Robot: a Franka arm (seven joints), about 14 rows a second.
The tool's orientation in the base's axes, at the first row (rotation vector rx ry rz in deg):
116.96, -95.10, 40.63
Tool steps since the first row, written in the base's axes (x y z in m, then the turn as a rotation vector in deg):
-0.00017, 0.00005, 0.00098, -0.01, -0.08, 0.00
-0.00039, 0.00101, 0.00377, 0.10, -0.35, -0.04
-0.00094, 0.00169, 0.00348, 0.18, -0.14, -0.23
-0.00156, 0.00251, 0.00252, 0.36, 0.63, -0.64
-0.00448, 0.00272, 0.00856, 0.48, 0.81, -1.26
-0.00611, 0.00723, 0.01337, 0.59, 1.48, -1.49
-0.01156, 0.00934, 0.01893, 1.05, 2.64, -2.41
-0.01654, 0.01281, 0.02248, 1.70, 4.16, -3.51
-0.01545, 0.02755, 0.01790, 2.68, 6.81, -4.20
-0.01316, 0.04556, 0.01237, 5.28, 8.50, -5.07
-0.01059, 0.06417, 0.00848, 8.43, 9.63, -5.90
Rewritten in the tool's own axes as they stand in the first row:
0.00054, 0.00016, -0.00082, 0.06, 0.03, 0.05
0.00150, 0.00017, -0.00362, 0.26, -0.03, 0.26
0.00071, 0.00057, -0.00388, -0.01, -0.15, 0.29
-0.00062, 0.00101, -0.00370, -0.82, -0.48, 0.17
0.00250, 0.00383, -0.00894, -1.33, -0.63, 0.56
0.00175, 0.00450, -0.01565, -1.97, -0.88, 0.35
0.00271, 0.00941, -0.02199, -3.35, -1.57, 0.42
0.00144, 0.01357, -0.02751, -5.10, -2.51, 0.45
-0.01254, 0.00950, -0.03272, -7.41, -4.01, -0.50
-0.02944, 0.00358, -0.03902, -8.83, -6.90, -0.51
-0.04574, -0.00273, -0.04693, -9.71, -10.22, -0.14

